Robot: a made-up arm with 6 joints.
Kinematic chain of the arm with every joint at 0, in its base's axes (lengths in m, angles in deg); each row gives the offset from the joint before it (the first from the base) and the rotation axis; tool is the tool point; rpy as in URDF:
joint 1: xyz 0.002 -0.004 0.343 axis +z
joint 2: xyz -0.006 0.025 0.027 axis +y
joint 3: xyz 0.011 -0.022 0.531 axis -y
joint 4: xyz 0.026 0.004 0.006 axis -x
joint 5: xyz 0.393 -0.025 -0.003 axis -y
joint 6: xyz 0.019 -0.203 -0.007 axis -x
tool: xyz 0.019 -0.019 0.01 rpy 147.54 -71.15 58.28
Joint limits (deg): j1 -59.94..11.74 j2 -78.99..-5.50 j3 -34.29..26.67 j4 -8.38..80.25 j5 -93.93..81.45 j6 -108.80..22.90
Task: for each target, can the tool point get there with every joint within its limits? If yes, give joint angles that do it. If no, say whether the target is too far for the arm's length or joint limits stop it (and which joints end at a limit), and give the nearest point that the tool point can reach.
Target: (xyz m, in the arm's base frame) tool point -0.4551 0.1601 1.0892
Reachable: yes | joints -44.20 -62.57 5.32 41.79 -48.13 -17.60
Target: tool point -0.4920 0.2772 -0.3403
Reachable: no: joint limits stop it (at a limit: joint 1, joint 2, joint 3, joint 4, joint 5) | nearest point -0.2867 0.0629 0.7082 | short by 1.090 m
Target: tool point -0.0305 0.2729 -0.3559
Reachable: no: joint limits stop it (at a limit: joint 1, joint 2, joint 3, joint 4, joint 5, joint 6) | nearest point -0.2866 0.0630 0.7082 | short by 1.114 m
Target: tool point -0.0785 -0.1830 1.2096
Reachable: yes | joints -29.90 -31.04 3.42 32.04 21.25 -0.30
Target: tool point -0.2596 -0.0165 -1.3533
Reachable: no: too far | nearest point -0.0368 -0.3696 0.6250 | short by 2.022 m
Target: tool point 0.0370 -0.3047 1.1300
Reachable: yes | joints -43.73 -16.56 -4.01 46.75 -78.37 -14.20
